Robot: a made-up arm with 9 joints. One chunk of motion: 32 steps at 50 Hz.
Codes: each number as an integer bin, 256 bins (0 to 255) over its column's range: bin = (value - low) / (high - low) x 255, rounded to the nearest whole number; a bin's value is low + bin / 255 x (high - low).
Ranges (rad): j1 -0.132..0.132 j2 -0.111..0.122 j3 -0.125..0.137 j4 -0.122..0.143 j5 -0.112..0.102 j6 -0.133..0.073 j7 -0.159..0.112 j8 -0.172..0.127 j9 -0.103..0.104
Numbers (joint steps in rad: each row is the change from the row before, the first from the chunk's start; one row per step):
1: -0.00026 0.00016 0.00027 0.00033 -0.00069 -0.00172 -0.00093 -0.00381 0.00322
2: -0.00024 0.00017 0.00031 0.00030 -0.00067 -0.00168 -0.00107 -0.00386 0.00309
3: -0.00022 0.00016 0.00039 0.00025 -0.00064 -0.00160 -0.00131 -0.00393 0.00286
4: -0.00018 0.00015 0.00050 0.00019 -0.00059 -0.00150 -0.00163 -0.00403 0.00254
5: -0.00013 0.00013 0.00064 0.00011 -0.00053 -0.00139 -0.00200 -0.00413 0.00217
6: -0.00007 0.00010 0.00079 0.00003 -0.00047 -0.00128 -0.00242 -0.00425 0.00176
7: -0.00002 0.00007 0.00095 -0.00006 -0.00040 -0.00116 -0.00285 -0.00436 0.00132
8: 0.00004 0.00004 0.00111 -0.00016 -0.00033 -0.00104 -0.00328 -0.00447 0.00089
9: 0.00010 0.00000 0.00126 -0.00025 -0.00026 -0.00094 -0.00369 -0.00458 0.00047
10: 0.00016 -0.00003 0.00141 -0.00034 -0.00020 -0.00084 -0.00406 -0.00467 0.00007
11: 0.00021 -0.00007 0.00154 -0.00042 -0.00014 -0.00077 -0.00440 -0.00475 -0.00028
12: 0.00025 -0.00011 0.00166 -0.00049 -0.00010 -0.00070 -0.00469 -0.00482 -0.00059
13: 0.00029 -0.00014 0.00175 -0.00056 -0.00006 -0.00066 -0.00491 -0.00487 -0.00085
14: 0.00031 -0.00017 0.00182 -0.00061 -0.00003 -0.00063 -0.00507 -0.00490 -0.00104
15: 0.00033 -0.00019 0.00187 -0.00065 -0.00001 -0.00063 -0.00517 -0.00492 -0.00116
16: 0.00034 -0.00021 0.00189 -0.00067 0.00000 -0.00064 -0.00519 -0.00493 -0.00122
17: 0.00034 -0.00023 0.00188 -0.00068 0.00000 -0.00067 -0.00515 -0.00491 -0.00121
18: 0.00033 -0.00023 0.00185 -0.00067 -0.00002 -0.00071 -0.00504 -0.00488 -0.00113
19: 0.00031 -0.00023 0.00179 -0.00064 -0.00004 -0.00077 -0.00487 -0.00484 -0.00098
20: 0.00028 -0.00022 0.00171 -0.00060 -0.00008 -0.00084 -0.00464 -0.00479 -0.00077
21: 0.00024 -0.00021 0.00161 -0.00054 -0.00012 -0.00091 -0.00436 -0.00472 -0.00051
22: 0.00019 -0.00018 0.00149 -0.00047 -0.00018 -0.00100 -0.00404 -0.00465 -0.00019
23: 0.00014 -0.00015 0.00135 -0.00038 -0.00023 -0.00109 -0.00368 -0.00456 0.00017
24: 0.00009 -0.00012 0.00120 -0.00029 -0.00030 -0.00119 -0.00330 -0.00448 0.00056
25: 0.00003 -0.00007 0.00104 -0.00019 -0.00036 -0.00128 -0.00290 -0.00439 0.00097
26: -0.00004 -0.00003 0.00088 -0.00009 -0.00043 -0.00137 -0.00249 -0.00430 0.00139
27: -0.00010 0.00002 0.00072 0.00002 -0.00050 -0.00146 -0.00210 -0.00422 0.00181
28: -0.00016 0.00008 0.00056 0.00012 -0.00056 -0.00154 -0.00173 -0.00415 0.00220
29: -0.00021 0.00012 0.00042 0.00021 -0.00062 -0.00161 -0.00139 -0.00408 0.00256
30: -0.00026 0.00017 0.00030 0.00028 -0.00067 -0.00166 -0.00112 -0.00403 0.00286
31: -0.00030 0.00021 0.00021 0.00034 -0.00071 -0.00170 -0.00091 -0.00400 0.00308
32: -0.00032 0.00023 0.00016 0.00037 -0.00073 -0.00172 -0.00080 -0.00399 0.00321
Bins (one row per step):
1: 127 122 122 118 133 163 149 143 131
2: 127 122 122 118 133 163 149 143 131
3: 127 122 122 118 133 163 148 143 130
4: 127 122 122 118 133 163 148 143 130
5: 127 122 122 118 133 163 148 143 130
6: 127 122 122 117 133 163 147 143 129
7: 127 122 123 117 133 163 147 143 129
8: 128 122 123 117 133 163 147 143 128
9: 128 121 123 117 133 163 146 143 127
10: 128 121 123 117 133 164 146 143 127
11: 128 121 123 117 133 164 145 143 127
12: 128 121 123 117 133 164 145 143 126
13: 128 121 123 117 133 164 145 143 126
14: 128 121 123 117 133 164 145 143 126
15: 128 121 123 117 133 164 145 142 125
16: 128 121 123 117 133 164 145 142 125
17: 128 121 123 117 133 164 145 143 125
18: 128 121 123 117 133 164 145 143 125
19: 128 121 123 117 133 164 145 143 126
20: 128 121 123 117 133 164 145 143 126
21: 128 121 123 117 133 164 146 143 126
22: 128 121 123 117 133 163 146 143 127
23: 128 121 123 117 133 163 146 143 127
24: 128 121 123 117 133 163 147 143 128
25: 128 121 123 117 133 163 147 143 128
26: 127 121 123 117 133 163 147 143 129
27: 127 122 122 117 133 163 148 143 129
28: 127 122 122 118 133 163 148 143 130
29: 127 122 122 118 133 163 148 143 130
30: 127 122 122 118 133 163 149 143 130
31: 127 122 122 118 133 163 149 143 131
32: 127 122 122 118 133 163 149 143 131

